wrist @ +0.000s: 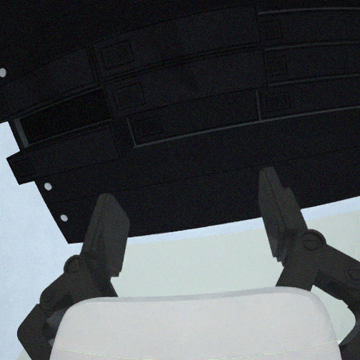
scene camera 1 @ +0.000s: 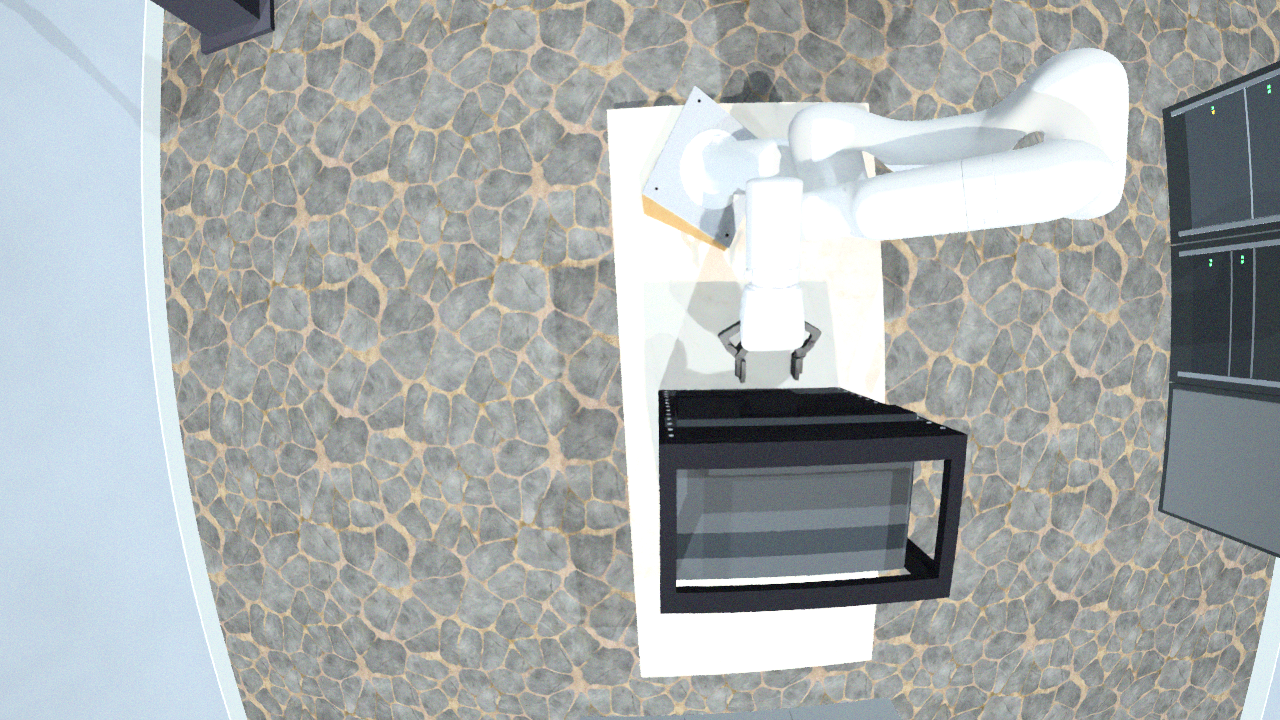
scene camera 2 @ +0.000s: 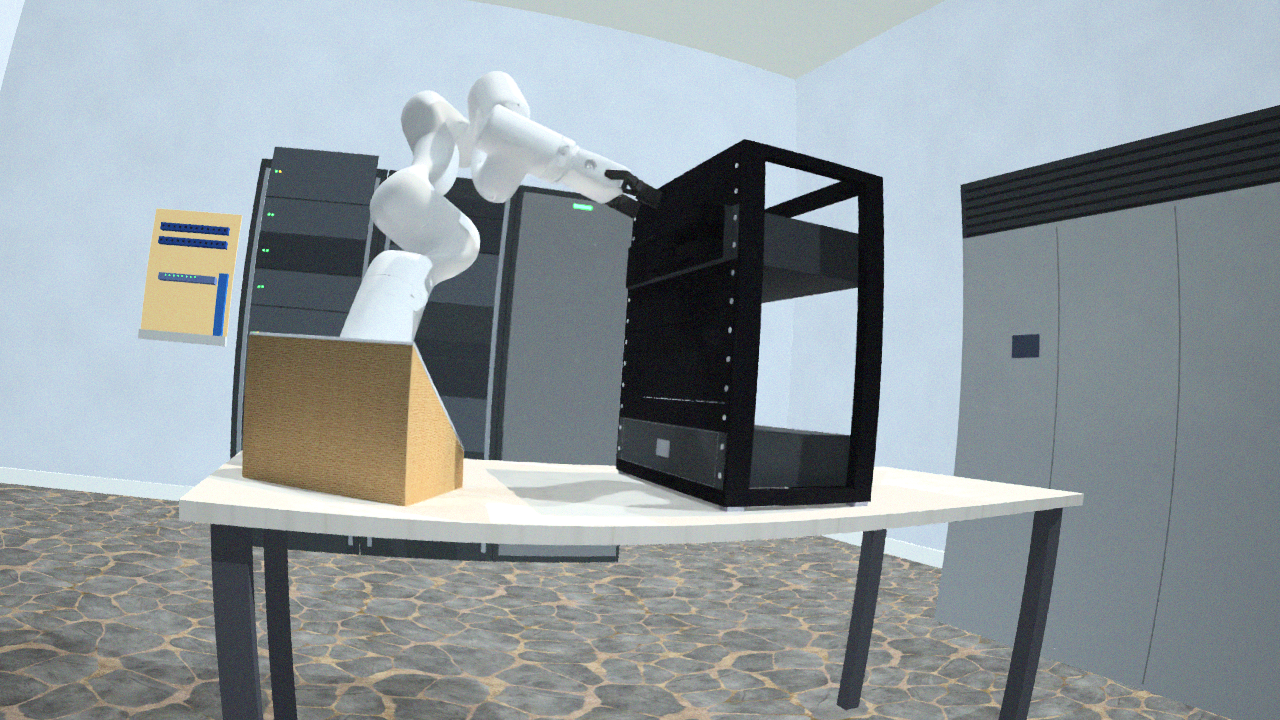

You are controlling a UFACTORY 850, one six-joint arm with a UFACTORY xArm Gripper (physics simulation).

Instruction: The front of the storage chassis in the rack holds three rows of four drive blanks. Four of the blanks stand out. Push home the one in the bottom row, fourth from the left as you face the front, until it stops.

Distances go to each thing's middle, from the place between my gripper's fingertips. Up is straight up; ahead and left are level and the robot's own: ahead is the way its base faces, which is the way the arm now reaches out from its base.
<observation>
Now: hand 210 mm short of the black rack (scene camera 2: 700, 265), 40 mm to the right of it and 200 mm above it.
</observation>
